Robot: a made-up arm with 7 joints.
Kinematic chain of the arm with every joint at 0, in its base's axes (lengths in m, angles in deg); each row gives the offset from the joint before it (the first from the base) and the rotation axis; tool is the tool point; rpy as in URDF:
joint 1: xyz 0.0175 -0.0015 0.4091 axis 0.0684 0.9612 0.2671
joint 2: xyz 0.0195 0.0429 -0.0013 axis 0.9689 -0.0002 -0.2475
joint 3: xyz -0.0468 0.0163 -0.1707 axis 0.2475 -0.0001 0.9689
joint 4: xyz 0.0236 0.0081 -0.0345 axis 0.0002 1 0
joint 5: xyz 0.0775 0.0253 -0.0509 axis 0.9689 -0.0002 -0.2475
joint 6: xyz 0.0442 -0.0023 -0.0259 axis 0.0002 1 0
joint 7: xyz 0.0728 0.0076 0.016 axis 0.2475 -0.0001 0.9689
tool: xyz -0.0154 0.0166 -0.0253 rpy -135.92 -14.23 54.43
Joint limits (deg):
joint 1: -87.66..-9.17
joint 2: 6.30..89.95
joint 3: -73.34..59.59
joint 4: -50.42..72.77
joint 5: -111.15..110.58
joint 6: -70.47..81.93
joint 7: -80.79..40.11
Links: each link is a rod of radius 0.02 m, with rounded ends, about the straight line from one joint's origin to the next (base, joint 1, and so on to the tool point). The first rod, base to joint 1, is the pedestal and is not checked.
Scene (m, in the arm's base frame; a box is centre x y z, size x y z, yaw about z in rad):
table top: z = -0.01
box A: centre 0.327 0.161 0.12 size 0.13 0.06 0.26 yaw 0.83
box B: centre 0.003 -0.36 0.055 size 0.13 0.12 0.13 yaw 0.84
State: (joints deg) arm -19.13 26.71 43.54 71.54 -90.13 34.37 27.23
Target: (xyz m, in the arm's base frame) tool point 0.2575 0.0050 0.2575
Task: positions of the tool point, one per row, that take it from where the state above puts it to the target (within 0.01 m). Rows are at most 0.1 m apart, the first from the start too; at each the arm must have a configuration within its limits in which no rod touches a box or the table.
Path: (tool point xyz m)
1: 0.1373 0.2371 0.0881
2: 0.1567 0.2110 0.0890
3: 0.1678 0.1696 0.0888
4: 0.1657 0.1176 0.0907
5: 0.2164 0.0713 0.1347
6: 0.2476 0.0329 0.1932
7: 0.2575 0.0050 0.2575

